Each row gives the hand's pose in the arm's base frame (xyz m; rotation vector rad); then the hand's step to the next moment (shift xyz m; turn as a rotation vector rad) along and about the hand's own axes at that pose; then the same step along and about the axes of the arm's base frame.
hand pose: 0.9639 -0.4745 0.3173 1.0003 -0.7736 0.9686
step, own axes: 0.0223 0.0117 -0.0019 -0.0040 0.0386 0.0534
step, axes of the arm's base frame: -0.0021 0.0109 0.0227 -0.0421 -0.0424 0.0281
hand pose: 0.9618 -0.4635 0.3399 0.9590 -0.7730 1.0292
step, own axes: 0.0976 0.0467 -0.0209 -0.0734 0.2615 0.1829
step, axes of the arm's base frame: -0.0094 0.0623 0.0904 -0.2855 -0.1391 0.0797
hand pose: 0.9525 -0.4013 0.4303 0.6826 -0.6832 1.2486
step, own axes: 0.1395 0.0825 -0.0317 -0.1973 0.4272 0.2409
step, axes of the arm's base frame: -0.0528 0.1236 0.0959 -0.4754 -0.2288 0.0340
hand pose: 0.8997 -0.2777 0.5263 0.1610 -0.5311 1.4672
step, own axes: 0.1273 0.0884 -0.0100 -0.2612 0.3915 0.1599
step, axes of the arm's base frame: -0.0817 0.1291 0.0277 -0.4219 -0.2566 -0.0571
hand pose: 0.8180 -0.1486 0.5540 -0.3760 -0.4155 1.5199
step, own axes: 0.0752 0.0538 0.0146 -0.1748 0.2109 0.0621
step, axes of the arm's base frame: -0.0536 0.0759 -0.0112 -0.2159 -0.1718 -0.0527
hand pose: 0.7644 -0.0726 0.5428 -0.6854 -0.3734 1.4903
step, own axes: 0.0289 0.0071 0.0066 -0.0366 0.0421 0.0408
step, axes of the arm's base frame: -0.0075 0.0292 -0.0046 -0.0609 -0.0307 0.0114
